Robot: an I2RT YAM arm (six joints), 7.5 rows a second.
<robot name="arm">
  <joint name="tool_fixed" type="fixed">
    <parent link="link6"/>
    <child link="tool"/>
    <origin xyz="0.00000 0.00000 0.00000" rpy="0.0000 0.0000 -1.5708"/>
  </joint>
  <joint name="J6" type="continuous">
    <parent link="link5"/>
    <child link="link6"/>
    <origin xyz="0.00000 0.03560 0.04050" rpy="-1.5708 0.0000 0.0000"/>
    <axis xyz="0 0 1"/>
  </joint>
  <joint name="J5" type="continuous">
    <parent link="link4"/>
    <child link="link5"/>
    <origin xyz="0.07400 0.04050 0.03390" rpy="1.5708 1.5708 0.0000"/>
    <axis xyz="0 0 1"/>
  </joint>
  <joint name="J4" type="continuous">
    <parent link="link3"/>
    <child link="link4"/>
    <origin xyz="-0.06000 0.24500 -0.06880" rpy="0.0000 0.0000 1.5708"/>
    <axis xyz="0 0 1"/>
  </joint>
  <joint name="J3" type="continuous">
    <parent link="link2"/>
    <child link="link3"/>
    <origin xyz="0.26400 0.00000 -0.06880" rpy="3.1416 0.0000 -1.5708"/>
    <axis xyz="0 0 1"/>
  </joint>
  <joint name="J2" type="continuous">
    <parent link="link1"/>
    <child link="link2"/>
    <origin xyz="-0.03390 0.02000 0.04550" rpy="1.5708 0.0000 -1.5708"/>
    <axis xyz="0 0 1"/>
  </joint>
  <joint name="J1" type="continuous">
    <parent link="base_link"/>
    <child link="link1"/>
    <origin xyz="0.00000 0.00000 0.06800" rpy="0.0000 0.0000 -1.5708"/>
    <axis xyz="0 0 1"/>
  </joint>
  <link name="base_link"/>
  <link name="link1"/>
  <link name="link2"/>
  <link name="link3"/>
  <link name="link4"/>
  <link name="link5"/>
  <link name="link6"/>
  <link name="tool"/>
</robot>
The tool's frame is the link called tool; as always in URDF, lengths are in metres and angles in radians. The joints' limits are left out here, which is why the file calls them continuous.
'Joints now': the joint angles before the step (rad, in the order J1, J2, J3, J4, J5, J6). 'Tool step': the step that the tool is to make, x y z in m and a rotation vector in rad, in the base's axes. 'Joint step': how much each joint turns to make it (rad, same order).
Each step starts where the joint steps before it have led.
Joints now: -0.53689, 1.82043, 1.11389, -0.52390, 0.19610, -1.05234
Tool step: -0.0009, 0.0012, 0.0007, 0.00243, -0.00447, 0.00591
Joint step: 0.00107, -0.00710, -0.00638, 0.00248, -0.00574, -0.00315
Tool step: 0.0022, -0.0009, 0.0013, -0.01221, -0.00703, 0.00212
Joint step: 0.00164, 0.00227, 0.00636, 0.00873, 0.00634, -0.00288
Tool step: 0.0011, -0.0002, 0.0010, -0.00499, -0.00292, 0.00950
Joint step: 0.00108, -0.00007, 0.00318, 0.00356, -0.00033, -0.00905
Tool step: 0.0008, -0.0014, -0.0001, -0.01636, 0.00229, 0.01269
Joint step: -0.00137, 0.00236, 0.00056, 0.01194, 0.00917, -0.01899
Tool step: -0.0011, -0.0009, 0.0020, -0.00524, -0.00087, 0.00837
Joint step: -0.00389, -0.00676, -0.00088, 0.00023, -0.00073, -0.01317
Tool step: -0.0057, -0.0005, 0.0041, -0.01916, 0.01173, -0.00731
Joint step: -0.00762, -0.02291, -0.01186, -0.00933, 0.02075, -0.00883
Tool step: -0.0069, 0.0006, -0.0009, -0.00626, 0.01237, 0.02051
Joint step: -0.00906, -0.02002, -0.02877, 0.00879, -0.00004, -0.03267
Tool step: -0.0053, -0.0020, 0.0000, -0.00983, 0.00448, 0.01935
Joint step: -0.01364, -0.01439, -0.01917, 0.01411, -0.00250, -0.03548
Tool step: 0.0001, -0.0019, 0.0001, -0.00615, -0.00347, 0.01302
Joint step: -0.00499, 0.00091, -0.00023, 0.01141, -0.00390, -0.01834
